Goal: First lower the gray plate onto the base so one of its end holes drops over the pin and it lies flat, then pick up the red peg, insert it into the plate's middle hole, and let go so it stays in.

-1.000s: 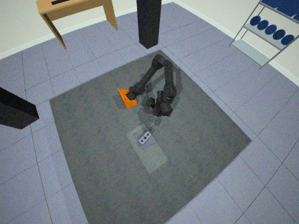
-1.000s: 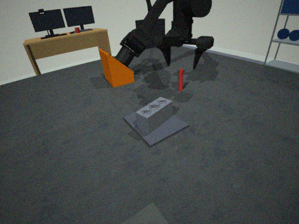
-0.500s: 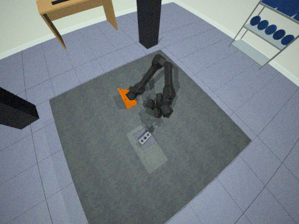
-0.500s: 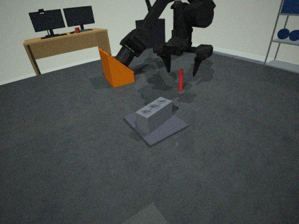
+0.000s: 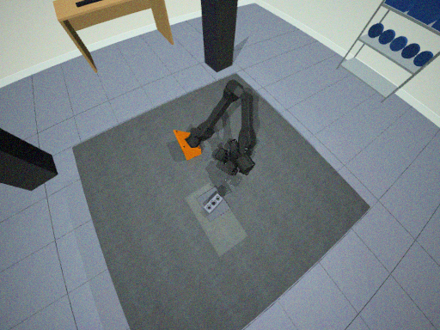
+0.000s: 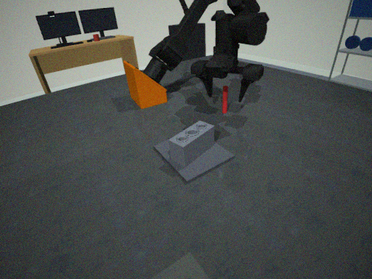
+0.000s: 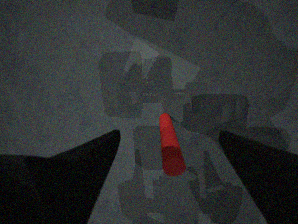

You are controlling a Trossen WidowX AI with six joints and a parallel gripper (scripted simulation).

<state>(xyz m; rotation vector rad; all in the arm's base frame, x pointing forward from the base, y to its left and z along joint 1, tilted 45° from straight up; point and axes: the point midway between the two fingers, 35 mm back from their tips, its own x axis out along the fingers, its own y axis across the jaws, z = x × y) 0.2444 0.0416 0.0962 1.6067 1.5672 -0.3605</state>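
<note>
The red peg is right at my gripper tip. From my gripper tip the other things lie so: gray plate (20 cm to the right, 9 cm ahead); flat square base (18 cm to the right, 8 cm ahead, 3 cm below).
</note>
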